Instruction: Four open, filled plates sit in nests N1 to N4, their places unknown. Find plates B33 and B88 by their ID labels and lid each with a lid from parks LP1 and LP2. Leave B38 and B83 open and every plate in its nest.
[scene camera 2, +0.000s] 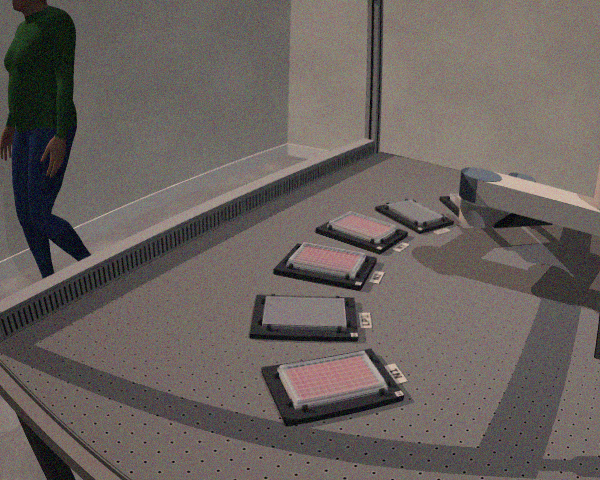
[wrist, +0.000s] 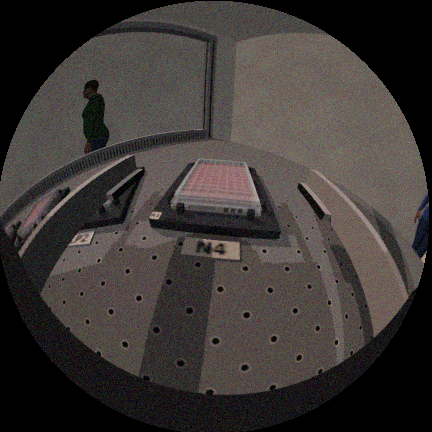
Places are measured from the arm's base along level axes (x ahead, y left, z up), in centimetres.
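Pixels of known places: gripper, between the fingertips: (wrist: 220, 164).
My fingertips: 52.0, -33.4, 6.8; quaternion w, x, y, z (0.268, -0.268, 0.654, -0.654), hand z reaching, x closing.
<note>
Behind a point stands the place of what it marks, as x, y, z.
My gripper (scene camera 2: 477, 217) (wrist: 220, 164) @[52.0, -33.4, 6.8] is open and empty, low over the table at the N4 end. In the wrist view its fingers stand apart on either side of the N4 plate. That open pink-filled plate (wrist: 218, 185) @[53.5, -34.8, 3.9] sits in its black nest (wrist: 210, 228) @[50.5, -31.4, 2.1] behind the N4 label (wrist: 211, 248) @[49.2, -30.4, 1.5]; small dark marks on its front wall are unreadable. Open pink plates sit in N1 (scene camera 2: 332, 377) @[51.5, 42.4, 3.6], N2 (scene camera 2: 327, 259) @[70.2, 13.0, 3.7] and N3 (scene camera 2: 362, 226) @[72.3, -4.8, 3.7]; no plate ID is readable. Grey lids lie on LP1 (scene camera 2: 304, 311) @[64.3, 29.6, 3.1] and LP2 (scene camera 2: 415, 211) @[66.8, -22.1, 3.1]. The arm hides most of N4 in the scene view.
In the wrist view the LP2 park (wrist: 112, 216) @[57.8, -24.0, 2.3] stands left of N4, partly behind the left finger. A ventilated rail (scene camera 2: 200, 220) @[100.4, 14.5, 4.5] runs along the table's far left edge. A person in green (scene camera 2: 42, 75) (wrist: 94, 117) walks beyond it. Blue clothing shows at the wrist view's right edge.
</note>
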